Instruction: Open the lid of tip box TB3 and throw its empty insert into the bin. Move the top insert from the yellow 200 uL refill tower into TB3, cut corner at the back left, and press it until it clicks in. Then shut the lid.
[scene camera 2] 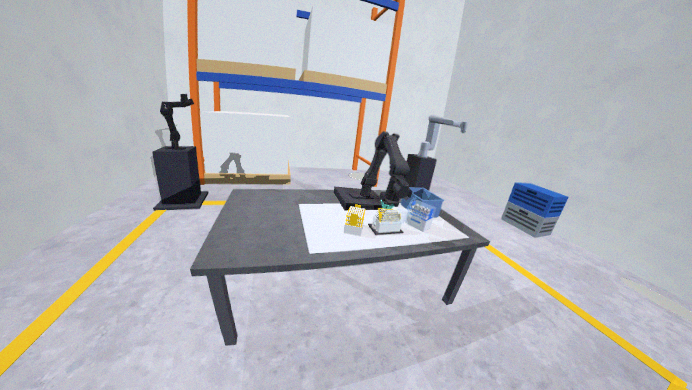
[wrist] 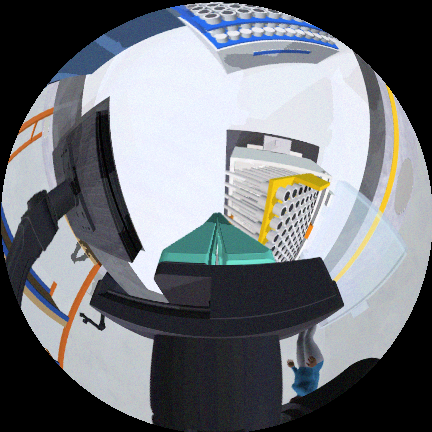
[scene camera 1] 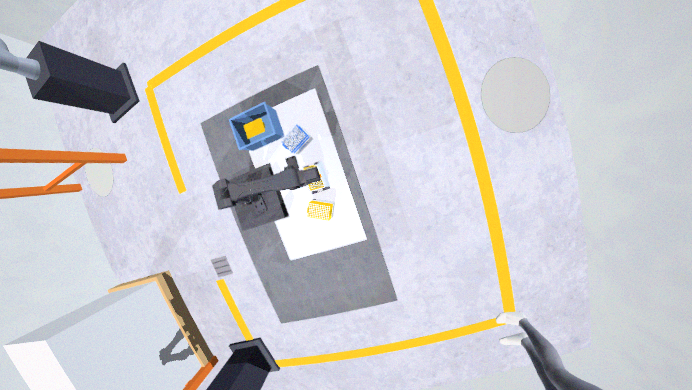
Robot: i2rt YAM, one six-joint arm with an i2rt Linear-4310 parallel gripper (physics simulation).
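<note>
TB3 [scene camera 1: 324, 172] [scene camera 2: 387, 227] [wrist: 280, 159] stands with its clear lid [wrist: 370, 250] open, on the right in the wrist view. A yellow insert full of tips [scene camera 2: 388, 216] [wrist: 292, 210] lies tilted in TB3. In the wrist view its left side is raised and its tips show over the box's left wall. My gripper [scene camera 2: 386, 204] [wrist: 216, 218] is shut and empty, with its teal fingertips near the insert's raised side; contact is unclear. The yellow refill tower [scene camera 1: 320, 210] [scene camera 2: 354, 218] stands beside TB3. The flat yellow empty insert [scene camera 1: 254, 128] lies in the blue bin [scene camera 1: 273, 125] [scene camera 2: 431, 201].
A blue tip box [scene camera 1: 296, 139] [scene camera 2: 419, 216] [wrist: 275, 37] stands between TB3 and the bin. The arm's base [scene camera 2: 350, 199] is behind TB3, on the dark table [scene camera 1: 325, 295] [scene camera 2: 255, 225]. A white mat [scene camera 1: 300, 247] [scene camera 2: 320, 242] lies under the boxes.
</note>
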